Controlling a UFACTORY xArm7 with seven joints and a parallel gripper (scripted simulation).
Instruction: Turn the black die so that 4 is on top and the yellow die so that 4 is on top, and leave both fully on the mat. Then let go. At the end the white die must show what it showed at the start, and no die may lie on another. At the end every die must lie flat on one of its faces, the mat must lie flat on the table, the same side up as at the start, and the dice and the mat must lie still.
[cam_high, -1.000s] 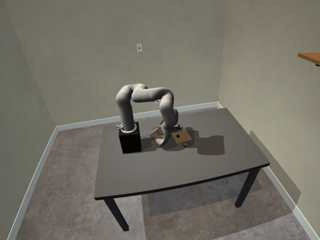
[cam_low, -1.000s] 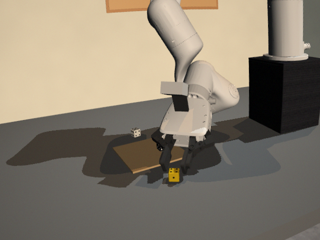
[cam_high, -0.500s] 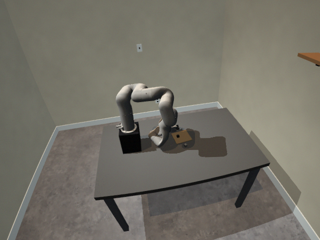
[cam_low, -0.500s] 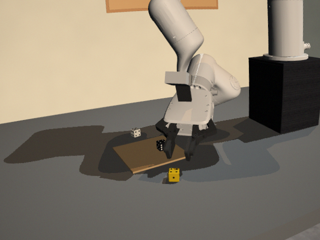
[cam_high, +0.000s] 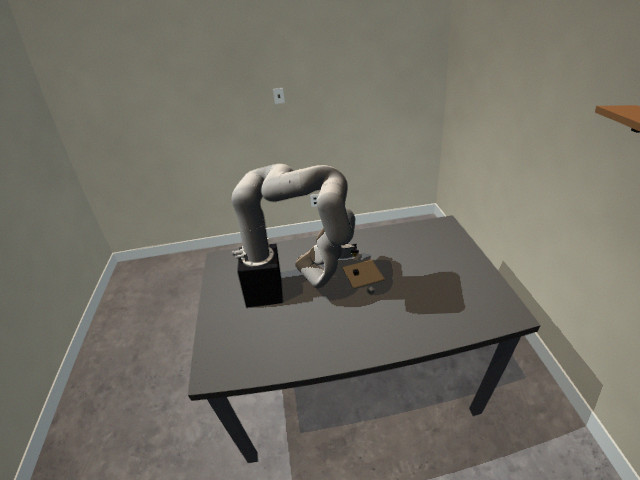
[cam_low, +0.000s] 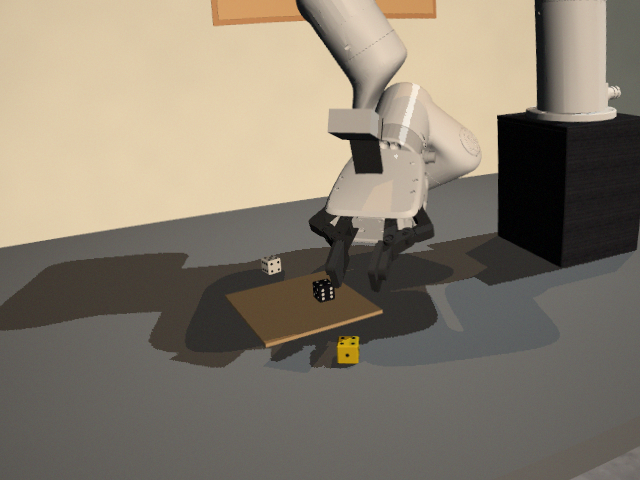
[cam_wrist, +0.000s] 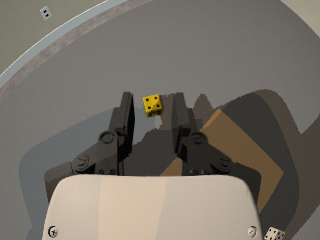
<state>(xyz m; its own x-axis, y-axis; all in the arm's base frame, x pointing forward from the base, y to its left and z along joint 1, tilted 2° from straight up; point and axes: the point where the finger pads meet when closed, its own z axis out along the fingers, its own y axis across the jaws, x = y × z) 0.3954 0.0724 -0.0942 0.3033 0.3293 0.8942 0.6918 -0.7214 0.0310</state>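
My hand is 3 cm short of the yellow die, 3 cm to the right of it and 7 cm above it. The rest, counted from my hand: tan mat: 2 cm ahead, 10 cm to the right, 8 cm below; then black die: 1 cm behind, 10 cm to the right, 7 cm below; then white die: 1 cm ahead, 22 cm to the right, 7 cm below.
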